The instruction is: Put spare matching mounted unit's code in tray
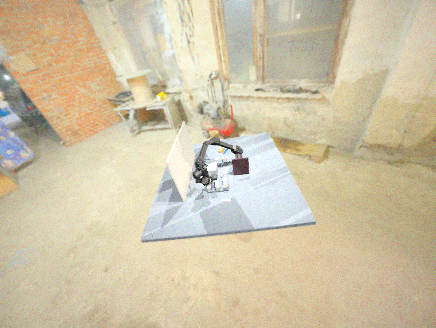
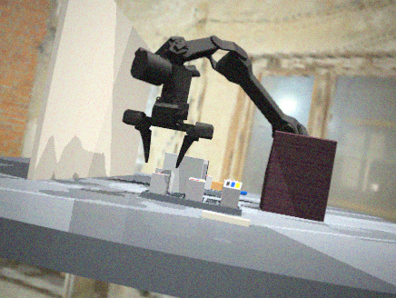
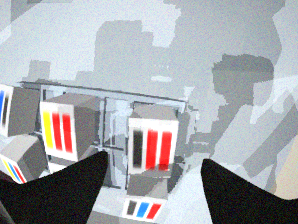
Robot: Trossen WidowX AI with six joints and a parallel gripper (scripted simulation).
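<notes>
Now: the white spare block 30 mm below my gripper tip. From my gripper tip the other things lie so: beige panel: 220 mm ahead, 250 mm to the right, 160 mm above.
</notes>
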